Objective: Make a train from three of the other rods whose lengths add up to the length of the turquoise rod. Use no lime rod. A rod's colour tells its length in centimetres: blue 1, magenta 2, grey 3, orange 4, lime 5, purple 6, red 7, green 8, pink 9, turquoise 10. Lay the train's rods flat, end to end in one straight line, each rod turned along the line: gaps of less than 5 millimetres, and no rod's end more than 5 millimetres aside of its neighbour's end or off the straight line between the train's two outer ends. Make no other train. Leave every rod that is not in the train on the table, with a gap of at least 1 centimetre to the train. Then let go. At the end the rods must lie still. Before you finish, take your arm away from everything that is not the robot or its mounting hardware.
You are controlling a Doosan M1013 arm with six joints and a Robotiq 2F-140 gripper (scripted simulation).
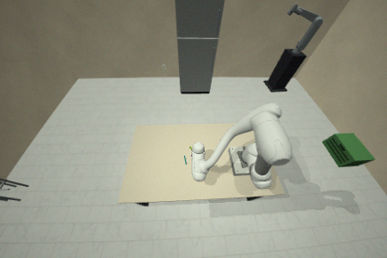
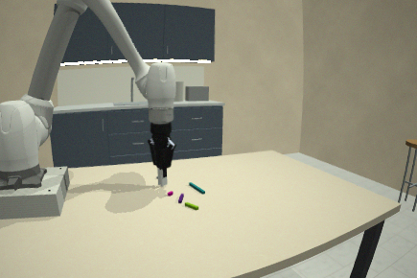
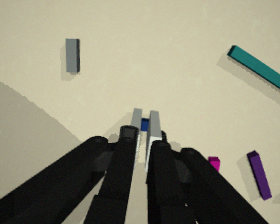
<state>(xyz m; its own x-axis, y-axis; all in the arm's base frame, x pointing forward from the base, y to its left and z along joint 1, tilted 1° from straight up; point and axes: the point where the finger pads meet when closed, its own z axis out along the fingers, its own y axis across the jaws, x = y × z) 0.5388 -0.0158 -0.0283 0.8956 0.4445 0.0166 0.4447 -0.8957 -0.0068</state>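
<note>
The small blue rod is 3 cm below my hand. Also, from my hand: turquoise rod 11 cm ahead, 8 cm to the right, 3 cm below; grey rod 9 cm to the left, 3 cm below, 2 cm ahead; magenta rod 9 cm to the right, 3 cm below.
</note>
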